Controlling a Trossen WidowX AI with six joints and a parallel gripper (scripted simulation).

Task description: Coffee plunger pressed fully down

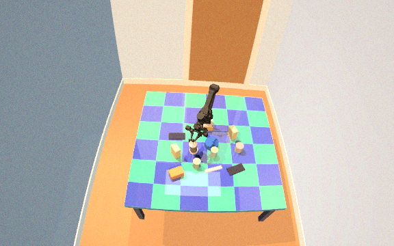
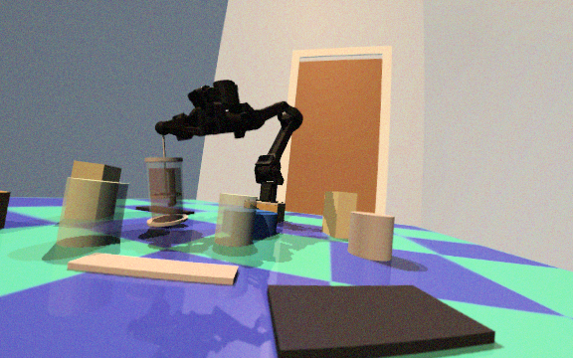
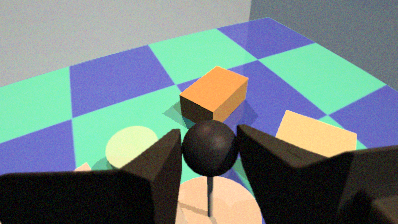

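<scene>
Now: gripper tip 10 cm above the coffee press and 4 cm past it. Round my gripper tip: blue cylinder (18 cm to the left, 18 cm below, 11 cm behind); orange box (20 cm ahead, 18 cm below, 12 cm to the right).
</scene>
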